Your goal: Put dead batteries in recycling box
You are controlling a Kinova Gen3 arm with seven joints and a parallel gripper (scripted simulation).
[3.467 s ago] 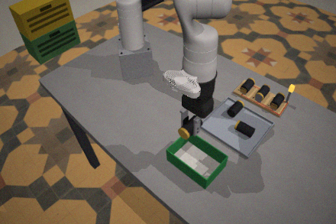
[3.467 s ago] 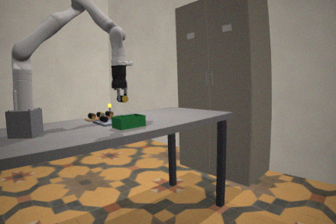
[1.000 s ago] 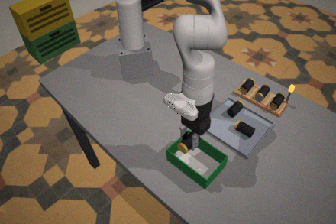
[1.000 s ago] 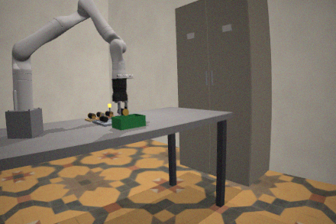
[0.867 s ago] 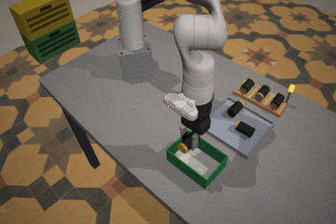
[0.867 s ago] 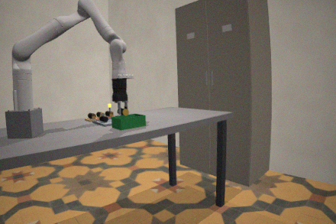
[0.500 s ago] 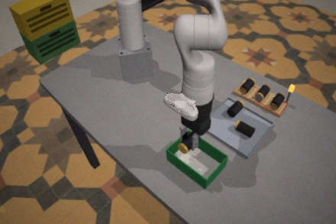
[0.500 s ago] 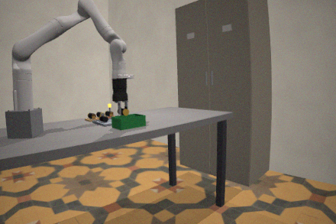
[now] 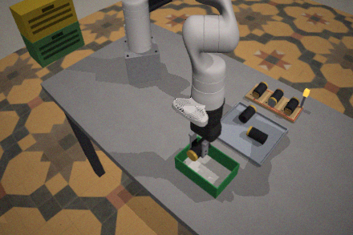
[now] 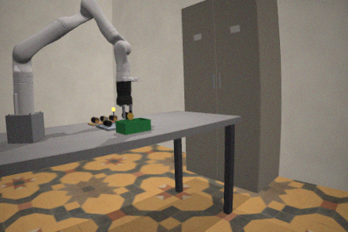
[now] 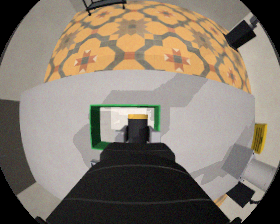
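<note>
My gripper is now 8 cm above the green recycling box and 3 cm short of it.
</note>
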